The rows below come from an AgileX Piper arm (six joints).
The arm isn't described. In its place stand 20 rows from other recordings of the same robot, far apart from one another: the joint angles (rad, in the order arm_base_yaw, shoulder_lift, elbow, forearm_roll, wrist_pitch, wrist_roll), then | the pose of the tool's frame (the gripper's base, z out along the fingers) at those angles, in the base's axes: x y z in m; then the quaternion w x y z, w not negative.
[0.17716 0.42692 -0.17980 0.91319 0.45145 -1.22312] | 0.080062 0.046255 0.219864 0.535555 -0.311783 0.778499 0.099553
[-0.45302 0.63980 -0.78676 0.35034 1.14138 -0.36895] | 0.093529 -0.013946 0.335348 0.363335 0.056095 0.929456 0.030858
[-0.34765 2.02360 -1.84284 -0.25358 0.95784 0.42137] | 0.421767 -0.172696 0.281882 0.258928 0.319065 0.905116 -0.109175
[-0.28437 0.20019 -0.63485 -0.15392 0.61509 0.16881] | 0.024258 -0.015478 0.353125 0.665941 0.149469 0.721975 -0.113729
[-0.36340 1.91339 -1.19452 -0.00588 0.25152 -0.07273] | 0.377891 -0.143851 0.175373 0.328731 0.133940 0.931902 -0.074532
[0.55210 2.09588 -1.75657 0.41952 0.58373 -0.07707] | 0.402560 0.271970 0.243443 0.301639 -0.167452 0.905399 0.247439
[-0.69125 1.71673 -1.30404 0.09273 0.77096 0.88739] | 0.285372 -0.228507 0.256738 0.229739 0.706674 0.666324 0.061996
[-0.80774 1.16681 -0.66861 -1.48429 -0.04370 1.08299] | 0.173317 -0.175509 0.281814 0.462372 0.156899 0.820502 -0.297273
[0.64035 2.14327 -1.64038 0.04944 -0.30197 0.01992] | 0.413059 0.306098 0.247956 0.626320 -0.206273 0.717184 0.225435
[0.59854 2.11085 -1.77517 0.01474 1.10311 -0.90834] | 0.368266 0.252605 0.216184 0.109138 -0.678144 0.726711 -0.010056
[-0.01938 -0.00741 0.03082 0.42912 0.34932 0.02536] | 0.053535 0.011924 0.174634 0.585029 0.133944 0.779363 0.179983
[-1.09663 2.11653 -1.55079 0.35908 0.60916 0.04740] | 0.224530 -0.397420 0.170750 0.270951 0.616179 0.739531 -0.001697
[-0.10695 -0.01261 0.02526 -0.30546 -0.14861 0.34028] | 0.054461 -0.001772 0.218170 0.779149 0.028049 0.626077 -0.012915
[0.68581 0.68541 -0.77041 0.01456 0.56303 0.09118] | 0.102661 0.084923 0.361617 0.512355 -0.240599 0.795337 0.216895
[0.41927 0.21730 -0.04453 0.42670 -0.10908 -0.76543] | 0.070333 0.026858 0.223321 0.711862 -0.245579 0.657874 0.012048
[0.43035 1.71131 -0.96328 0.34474 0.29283 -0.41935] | 0.307889 0.151103 0.187670 0.298658 -0.258045 0.913497 0.098688
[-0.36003 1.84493 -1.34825 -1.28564 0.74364 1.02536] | 0.360020 -0.198692 0.262176 0.316363 0.232648 0.824460 -0.407498
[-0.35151 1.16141 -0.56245 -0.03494 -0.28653 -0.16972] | 0.226668 -0.082172 0.273473 0.600336 0.054864 0.780211 -0.166909
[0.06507 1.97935 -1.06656 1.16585 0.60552 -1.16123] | 0.365691 0.071537 0.128611 0.229045 -0.127876 0.928342 0.263377
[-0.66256 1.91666 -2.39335 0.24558 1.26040 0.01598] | 0.328848 -0.229852 0.472006 0.436999 0.284633 0.853042 -0.018277
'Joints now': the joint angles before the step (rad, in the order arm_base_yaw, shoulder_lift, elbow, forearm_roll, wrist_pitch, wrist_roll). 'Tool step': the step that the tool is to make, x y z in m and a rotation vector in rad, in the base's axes. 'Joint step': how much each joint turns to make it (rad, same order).
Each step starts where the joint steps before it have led.
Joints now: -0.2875, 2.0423, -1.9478, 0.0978, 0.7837, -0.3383
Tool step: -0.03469, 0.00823, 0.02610, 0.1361, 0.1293, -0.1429
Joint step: 0.0000, -0.0933, 0.0090, -0.0418, 0.2357, 0.2097
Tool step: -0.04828, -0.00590, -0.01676, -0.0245, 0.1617, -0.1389
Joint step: -0.0207, -0.1395, 0.2469, -0.1417, 0.0419, 0.1344
